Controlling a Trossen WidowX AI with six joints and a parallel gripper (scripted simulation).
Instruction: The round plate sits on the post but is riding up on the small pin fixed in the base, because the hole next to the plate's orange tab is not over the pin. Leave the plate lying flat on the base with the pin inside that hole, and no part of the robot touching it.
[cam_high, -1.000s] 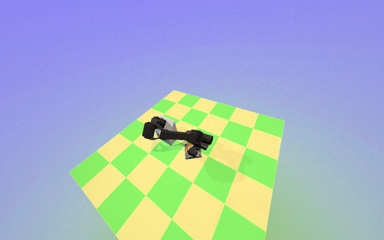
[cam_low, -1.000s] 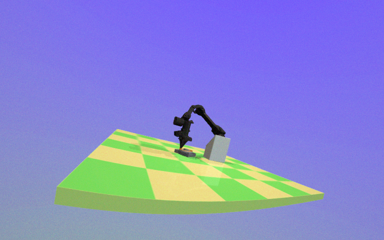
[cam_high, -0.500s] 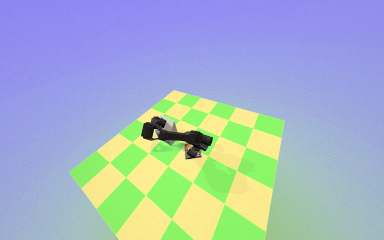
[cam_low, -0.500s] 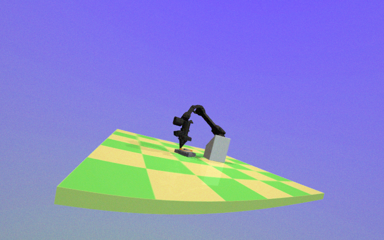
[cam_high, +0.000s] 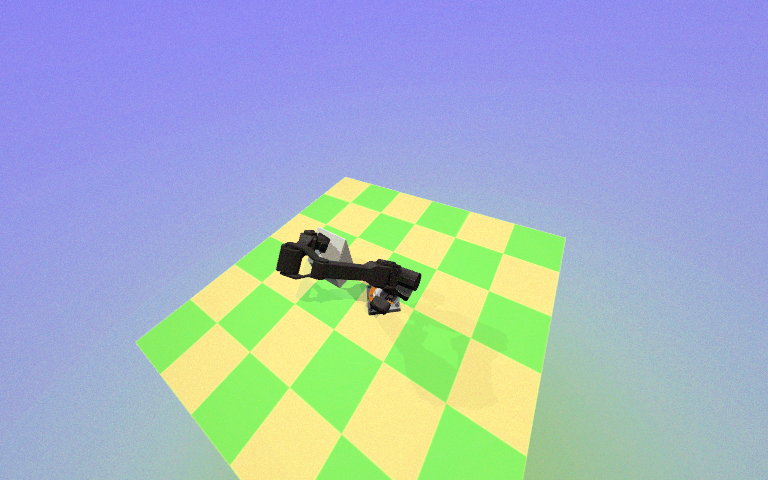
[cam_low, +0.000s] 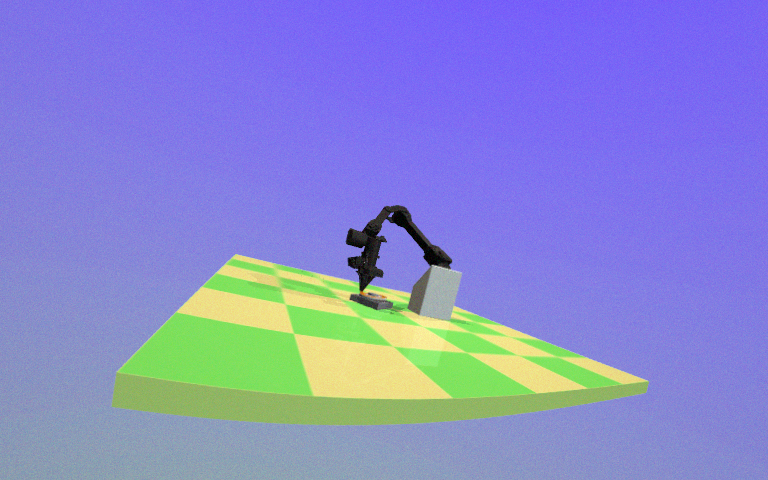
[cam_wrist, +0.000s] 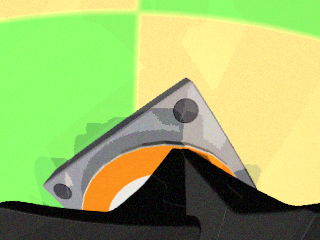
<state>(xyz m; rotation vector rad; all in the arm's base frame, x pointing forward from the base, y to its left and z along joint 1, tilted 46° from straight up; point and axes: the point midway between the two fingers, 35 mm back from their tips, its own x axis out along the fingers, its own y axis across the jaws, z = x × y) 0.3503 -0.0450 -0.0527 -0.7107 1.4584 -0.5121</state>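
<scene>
The round plate lies 30 mm behind my gripper tip and 10 mm to the right of it. Round my gripper tip: square grey base (50 mm behind, 20 mm below).
</scene>
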